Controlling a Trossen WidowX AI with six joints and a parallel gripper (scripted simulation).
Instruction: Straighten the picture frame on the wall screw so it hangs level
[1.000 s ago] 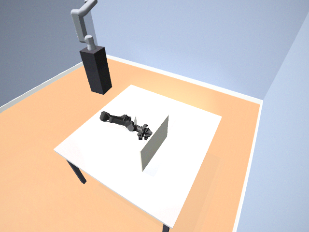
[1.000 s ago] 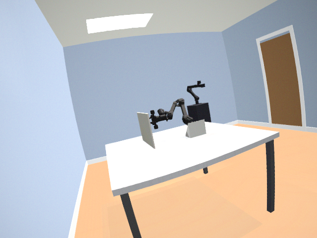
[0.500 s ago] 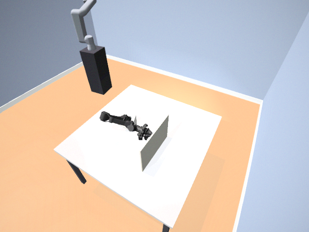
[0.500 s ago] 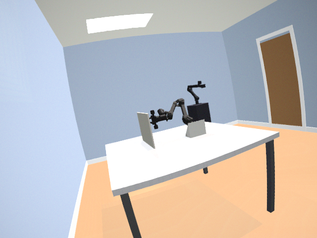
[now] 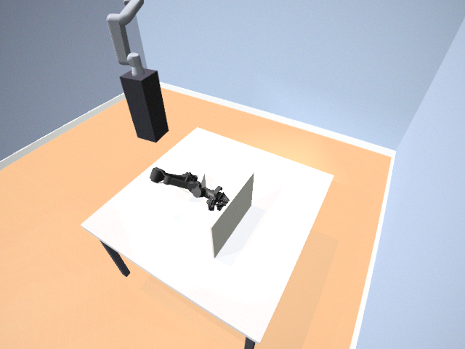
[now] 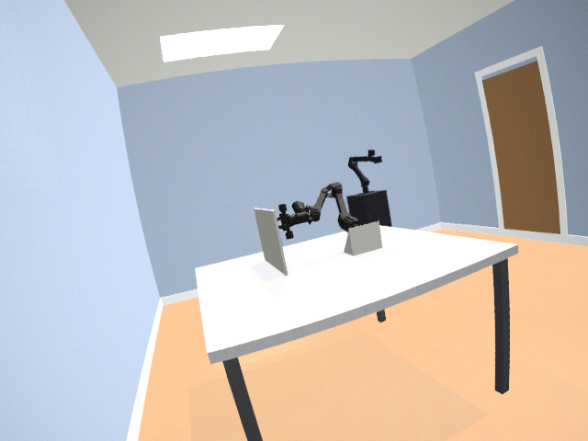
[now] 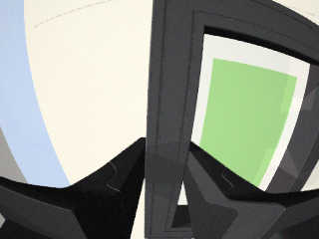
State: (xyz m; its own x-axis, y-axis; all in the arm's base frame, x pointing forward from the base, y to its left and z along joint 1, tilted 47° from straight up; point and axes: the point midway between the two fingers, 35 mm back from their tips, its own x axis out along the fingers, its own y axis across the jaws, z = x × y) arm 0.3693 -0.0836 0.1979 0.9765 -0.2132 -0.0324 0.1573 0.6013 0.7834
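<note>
The picture frame lies 1 cm to the left of my gripper tip and 5 cm below it. The rest, counted from my gripper tip: cream wall panel: 1 cm ahead, 1 cm to the right, 7 cm below.
</note>
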